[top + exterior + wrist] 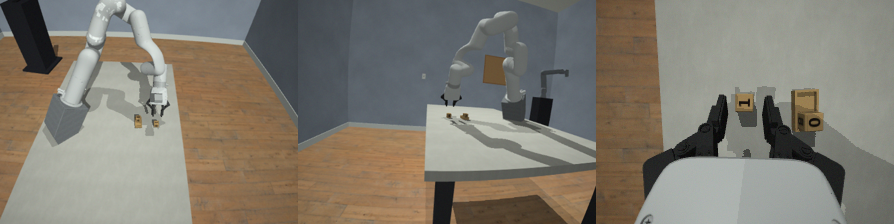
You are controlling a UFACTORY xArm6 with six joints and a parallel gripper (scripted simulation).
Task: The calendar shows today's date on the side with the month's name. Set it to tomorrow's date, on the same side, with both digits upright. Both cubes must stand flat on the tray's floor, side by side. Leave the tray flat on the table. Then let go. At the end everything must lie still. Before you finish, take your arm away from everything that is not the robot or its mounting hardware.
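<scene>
The wooden digit cube lies 10 mm to the right of my hand and 90 mm below it. Round my hand: wooden calendar tray (110 mm behind, 20 mm to the right, 90 mm below).
</scene>
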